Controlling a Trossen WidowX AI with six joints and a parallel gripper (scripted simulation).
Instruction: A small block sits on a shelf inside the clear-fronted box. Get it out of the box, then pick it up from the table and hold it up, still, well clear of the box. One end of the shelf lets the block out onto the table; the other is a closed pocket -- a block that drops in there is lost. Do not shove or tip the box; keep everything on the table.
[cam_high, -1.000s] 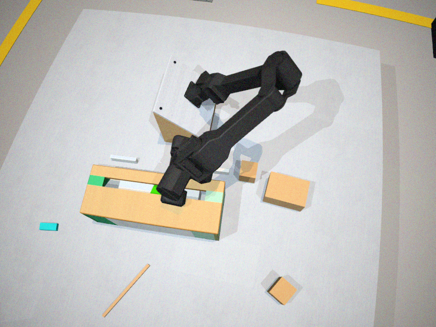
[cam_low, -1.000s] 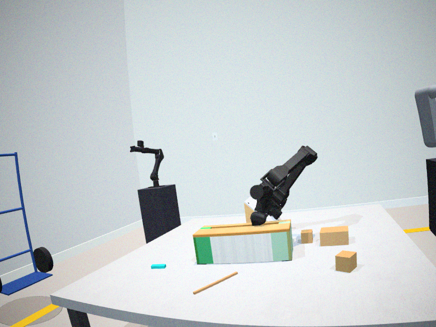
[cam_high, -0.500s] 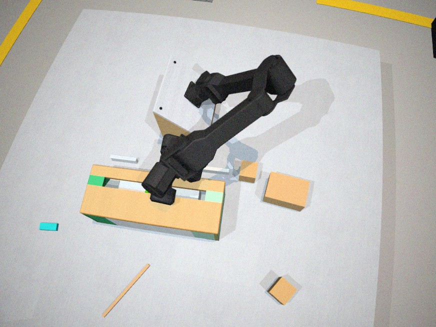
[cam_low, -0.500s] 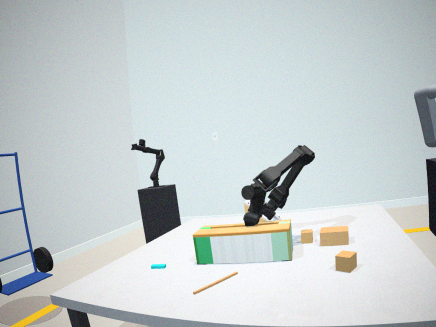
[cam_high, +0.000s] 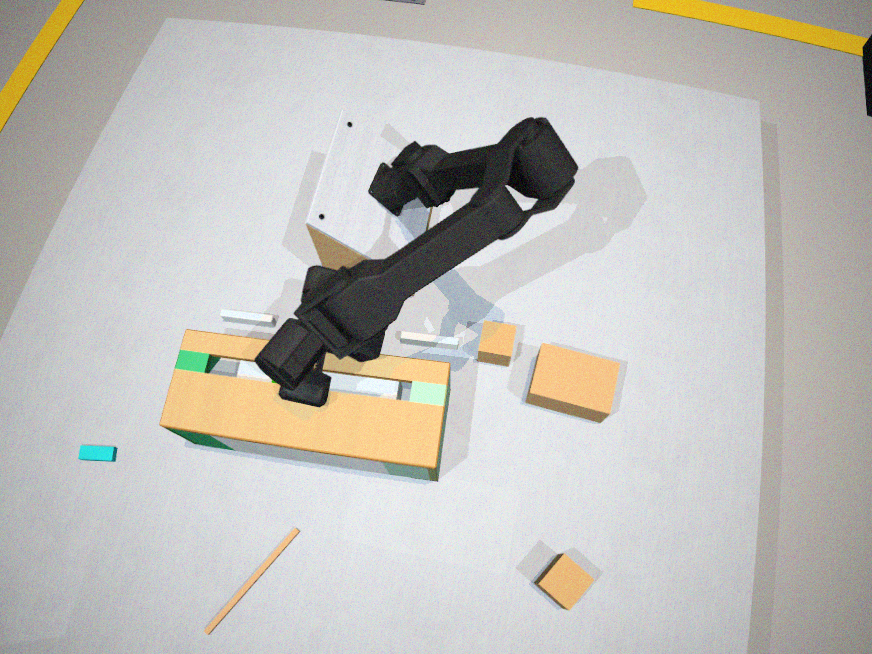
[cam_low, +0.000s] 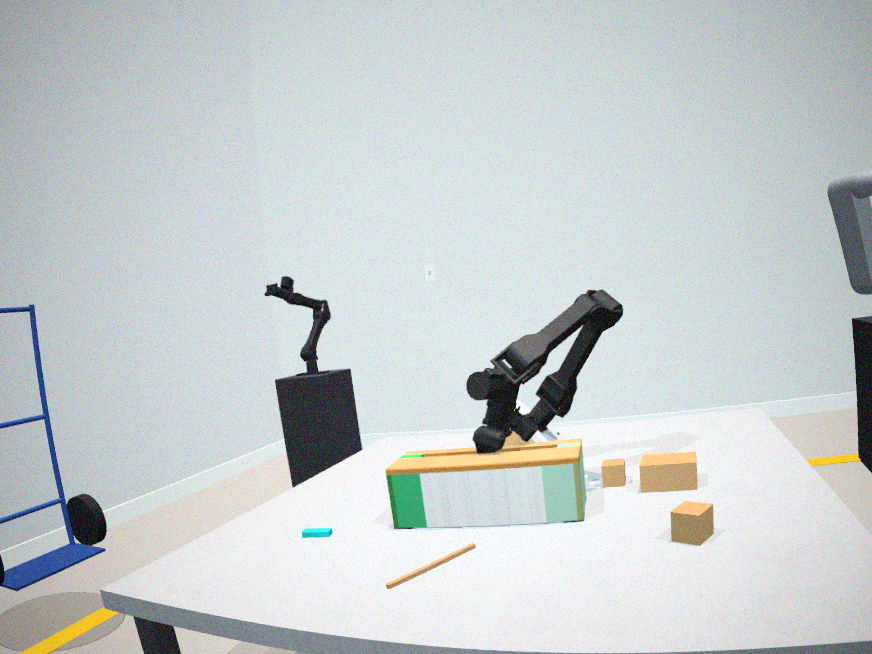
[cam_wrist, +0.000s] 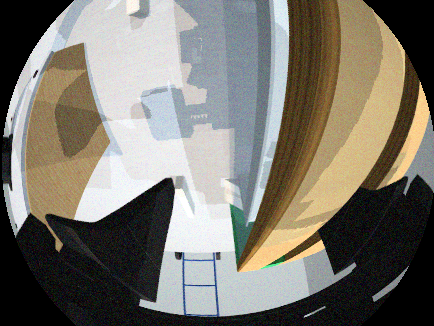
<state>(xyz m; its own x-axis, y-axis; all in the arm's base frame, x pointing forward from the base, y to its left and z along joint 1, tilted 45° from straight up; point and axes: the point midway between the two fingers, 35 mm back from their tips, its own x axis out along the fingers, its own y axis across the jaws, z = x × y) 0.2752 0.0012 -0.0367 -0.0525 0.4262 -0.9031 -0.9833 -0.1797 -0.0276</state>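
My gripper tip is now 50 mm short of the green block and 10 mm to the left of it. Also, from my gripper tip: clear-fronted box (40 mm ahead, 20 mm to the left, 20 mm below); then thin stick (330 mm ahead, 10 mm to the left, 80 mm below).
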